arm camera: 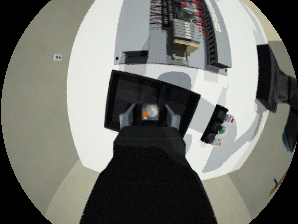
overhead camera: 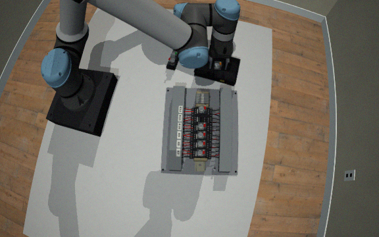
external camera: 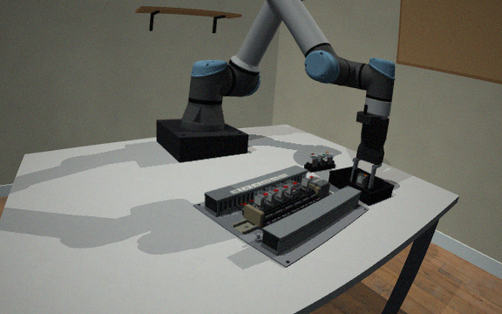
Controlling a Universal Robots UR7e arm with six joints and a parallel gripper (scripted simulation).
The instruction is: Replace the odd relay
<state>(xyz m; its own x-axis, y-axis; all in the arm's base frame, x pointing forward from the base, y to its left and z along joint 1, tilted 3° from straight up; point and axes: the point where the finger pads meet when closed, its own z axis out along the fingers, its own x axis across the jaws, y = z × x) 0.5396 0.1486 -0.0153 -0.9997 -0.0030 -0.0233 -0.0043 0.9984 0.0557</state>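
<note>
My hand is 2 cm above the black tray.
</note>
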